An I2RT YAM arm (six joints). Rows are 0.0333 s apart.
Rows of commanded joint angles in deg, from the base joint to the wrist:
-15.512, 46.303, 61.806, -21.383, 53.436, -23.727
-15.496, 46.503, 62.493, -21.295, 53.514, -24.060
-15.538, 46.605, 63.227, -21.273, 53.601, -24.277
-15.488, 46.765, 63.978, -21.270, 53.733, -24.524
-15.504, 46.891, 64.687, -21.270, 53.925, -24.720
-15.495, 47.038, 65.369, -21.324, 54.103, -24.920
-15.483, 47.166, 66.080, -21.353, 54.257, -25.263
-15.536, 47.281, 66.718, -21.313, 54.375, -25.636
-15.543, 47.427, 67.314, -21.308, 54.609, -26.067
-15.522, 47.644, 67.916, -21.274, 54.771, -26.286
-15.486, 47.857, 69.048, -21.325, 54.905, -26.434
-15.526, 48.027, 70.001, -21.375, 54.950, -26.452
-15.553, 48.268, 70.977, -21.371, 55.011, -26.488
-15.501, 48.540, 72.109, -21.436, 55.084, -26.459
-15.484, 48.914, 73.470, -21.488, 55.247, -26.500
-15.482, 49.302, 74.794, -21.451, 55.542, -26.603
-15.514, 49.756, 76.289, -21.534, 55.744, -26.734
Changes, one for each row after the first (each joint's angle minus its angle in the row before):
0.016, 0.200, 0.687, 0.088, 0.078, -0.333
-0.042, 0.102, 0.734, 0.022, 0.087, -0.217
0.050, 0.160, 0.751, 0.003, 0.132, -0.247
-0.016, 0.126, 0.709, 0.000, 0.192, -0.196
0.009, 0.147, 0.682, -0.054, 0.178, -0.200
0.012, 0.128, 0.711, -0.029, 0.154, -0.343
-0.053, 0.115, 0.638, 0.040, 0.118, -0.373
-0.007, 0.146, 0.596, 0.005, 0.234, -0.431
0.021, 0.217, 0.602, 0.034, 0.162, -0.219
0.036, 0.213, 1.132, -0.051, 0.134, -0.148
-0.040, 0.170, 0.953, -0.050, 0.045, -0.018
-0.027, 0.241, 0.976, 0.004, 0.061, -0.036
0.052, 0.272, 1.132, -0.065, 0.073, 0.029
0.017, 0.374, 1.361, -0.052, 0.163, -0.041
0.002, 0.388, 1.324, 0.037, 0.295, -0.103
-0.032, 0.454, 1.495, -0.083, 0.202, -0.131

